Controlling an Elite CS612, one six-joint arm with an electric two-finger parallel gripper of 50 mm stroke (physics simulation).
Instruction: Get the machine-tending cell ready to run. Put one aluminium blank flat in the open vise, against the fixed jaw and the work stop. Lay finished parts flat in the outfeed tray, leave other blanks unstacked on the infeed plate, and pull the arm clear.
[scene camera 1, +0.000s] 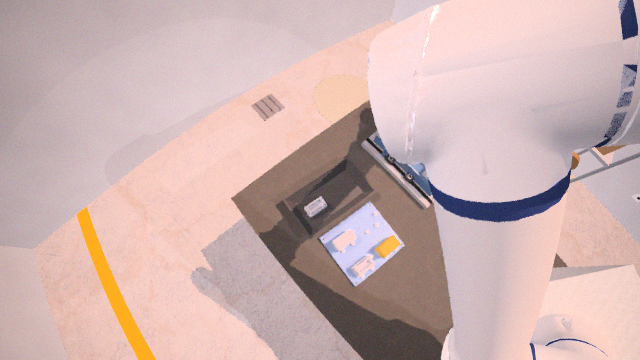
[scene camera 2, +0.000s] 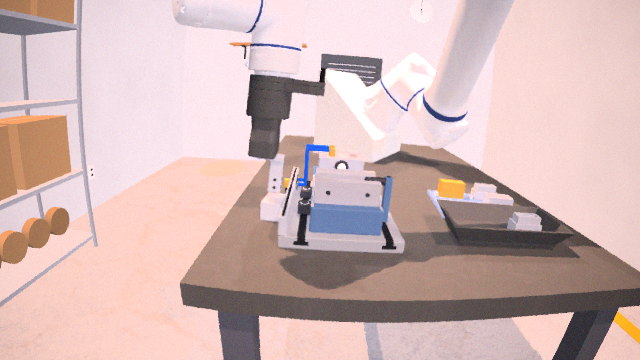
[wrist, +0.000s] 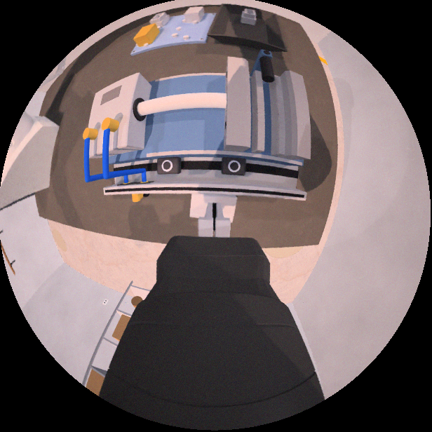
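Seen in the pictures: gripper, fingertip midpoint: (scene camera 2: 274, 190); arm's base, origin of the base link: (scene camera 1: 563, 349) (scene camera 2: 373, 112).
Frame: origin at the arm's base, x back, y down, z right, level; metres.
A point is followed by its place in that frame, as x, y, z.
My gripper (scene camera 2: 274, 187) {-0.713, 0.104, 0.201} (wrist: 213, 211) is shut and empty, pointing down at a pale block (scene camera 2: 269, 209) {-0.741, 0.129, 0.203} (wrist: 198, 202) on the table beside the vise. The fingertips are at or just above the block; contact is unclear. The arm hides the gripper in scene camera 1. The blue and grey vise (scene camera 2: 346, 220) {-0.807, 0.108, 0.069} (wrist: 187, 130) has a fixed jaw (wrist: 297, 117) and a blue work stop (scene camera 2: 387, 202) {-0.746, 0.094, 0.004}; its jaw gap is hard to read. The blue infeed plate (scene camera 1: 352, 255) {-0.553, 0.142, -0.270} (wrist: 170, 42) bears two pale stepped parts (scene camera 1: 344, 241) {-0.598, 0.106, -0.271} (scene camera 1: 363, 266) {-0.511, 0.122, -0.267} and a yellow block (scene camera 1: 387, 246) {-0.515, 0.106, -0.183} (scene camera 2: 451, 188) {-0.528, 0.119, -0.172}. A silver stepped part (scene camera 1: 315, 206) {-0.726, 0.117, -0.277} (scene camera 2: 525, 221) {-0.739, 0.112, -0.267} lies in the dark outfeed tray (scene camera 1: 310, 226) {-0.689, 0.133, -0.320}.
Blue hoses (scene camera 2: 306, 165) {-0.610, 0.077, 0.159} (wrist: 106, 152) with yellow fittings rise at one end of the vise. A long slotted rail (wrist: 205, 191) stands between the vise and the pale block. The arm (scene camera 1: 495, 250) {-0.515, -0.360, -0.263} reaches over the table (scene camera 2: 400, 280) {-0.898, 0.150, -0.010}. A shelf unit (scene camera 2: 79, 125) stands at the left.
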